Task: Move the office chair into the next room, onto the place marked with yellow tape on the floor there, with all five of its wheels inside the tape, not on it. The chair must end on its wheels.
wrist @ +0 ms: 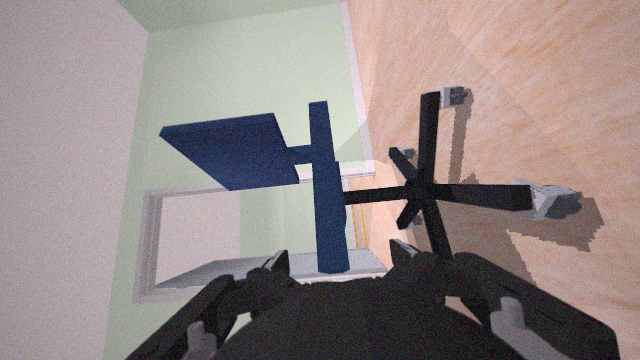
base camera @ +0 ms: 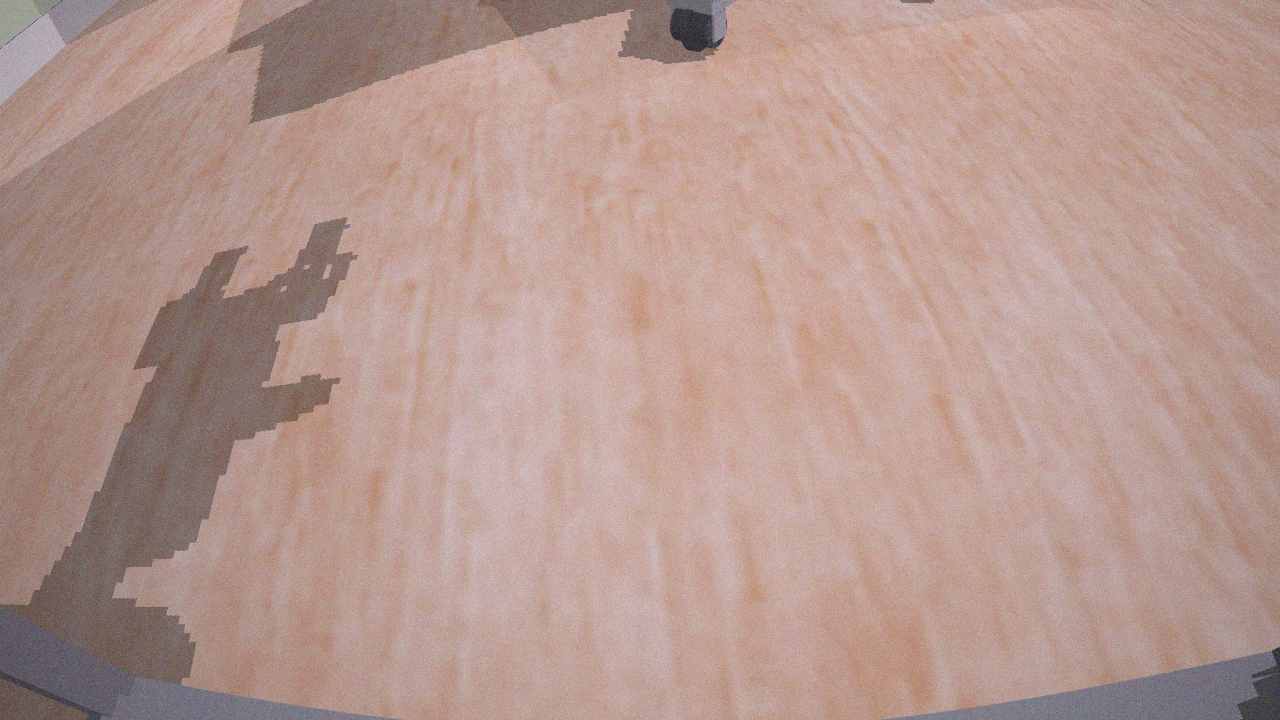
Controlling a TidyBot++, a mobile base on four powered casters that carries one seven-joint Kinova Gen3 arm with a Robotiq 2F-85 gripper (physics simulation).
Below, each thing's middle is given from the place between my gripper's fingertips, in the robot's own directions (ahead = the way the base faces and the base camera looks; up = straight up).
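Blue chair seat (wrist: pixel 247 152): 25 cm above my hand, 50 cm ahead of it, 4 cm to the right of it.
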